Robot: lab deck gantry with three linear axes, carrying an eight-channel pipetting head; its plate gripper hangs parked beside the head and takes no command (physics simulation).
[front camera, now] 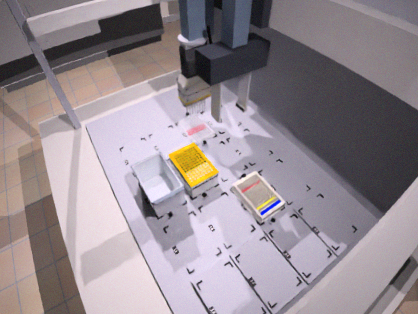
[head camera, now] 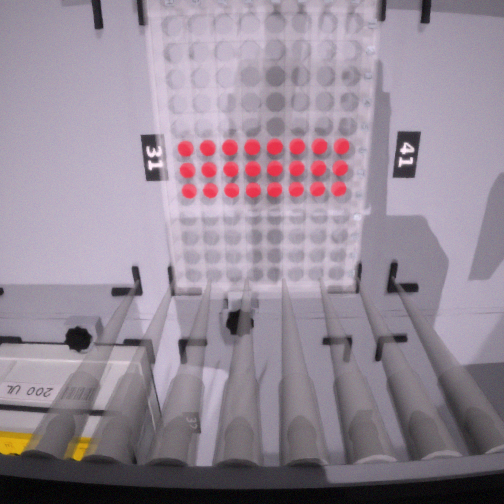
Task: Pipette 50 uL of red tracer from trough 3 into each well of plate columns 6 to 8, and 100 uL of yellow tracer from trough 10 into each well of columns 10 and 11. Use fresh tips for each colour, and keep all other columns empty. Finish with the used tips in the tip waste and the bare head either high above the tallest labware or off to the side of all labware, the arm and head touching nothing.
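The well plate point(front camera: 206, 134) point(head camera: 265, 212) has three adjacent filled columns of red wells, eight wells in each; its other wells show no colour. The pipetting head point(front camera: 194, 89) carries eight grey tips point(front camera: 195, 107) point(head camera: 300, 400), which show no coloured liquid. In the front view the tips hang above the plate's far end, apart from it. The trough block point(front camera: 237, 193) holds a red trough point(front camera: 251, 186), a yellow trough point(front camera: 265, 203) and a blue trough point(front camera: 270, 207). The yellow tip rack point(front camera: 215, 175) point(head camera: 15, 444) stands beside the tip waste bin point(front camera: 156, 180). My parked plate gripper point(front camera: 230, 114) is open, its fingers apart and empty.
The dark gripper body point(front camera: 232, 59) hangs beside the head. A black clamp knob point(head camera: 240, 321) is at the plate's near edge, and another knob point(head camera: 78, 339) is by the tip rack. Pale side walls point(front camera: 65, 210) border the deck. Black corner marks lie across the deck.
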